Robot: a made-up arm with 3 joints.
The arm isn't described. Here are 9 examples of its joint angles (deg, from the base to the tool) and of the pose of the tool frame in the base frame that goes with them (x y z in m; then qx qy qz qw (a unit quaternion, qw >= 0)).
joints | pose
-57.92 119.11 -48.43 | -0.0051 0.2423 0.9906 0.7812 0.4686 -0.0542 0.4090
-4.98 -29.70 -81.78 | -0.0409 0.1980 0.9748 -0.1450 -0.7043 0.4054 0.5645
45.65 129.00 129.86 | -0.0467 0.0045 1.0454 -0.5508 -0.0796 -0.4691 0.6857
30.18 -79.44 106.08 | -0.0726 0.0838 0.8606 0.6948 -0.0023 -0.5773 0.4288
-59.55 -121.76 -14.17 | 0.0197 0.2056 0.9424 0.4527 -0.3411 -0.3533 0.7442
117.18 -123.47 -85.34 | 0.0080 -0.0368 0.9551 -0.1605 -0.2666 -0.9373 0.1567
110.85 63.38 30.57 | 0.0724 0.0360 1.0019 -0.9244 0.1809 0.0533 0.3317
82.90 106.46 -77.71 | -0.0524 -0.0012 1.0004 -0.1082 0.9503 0.2784 0.0880
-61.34 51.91 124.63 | 0.0236 0.1140 1.0098 -0.6034 0.6720 -0.2998 0.3073
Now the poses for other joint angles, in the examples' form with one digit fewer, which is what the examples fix.
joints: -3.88 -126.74 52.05
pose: -0.089 0.121 0.897 0.516 -0.048 -0.494 0.699
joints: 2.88 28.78 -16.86
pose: -0.067 0.119 0.992 0.158 -0.974 0.147 0.068
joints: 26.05 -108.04 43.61
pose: -0.060 0.074 0.897 0.602 -0.049 -0.196 0.772
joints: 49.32 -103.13 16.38
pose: -0.035 0.061 0.916 0.595 0.003 0.206 0.777
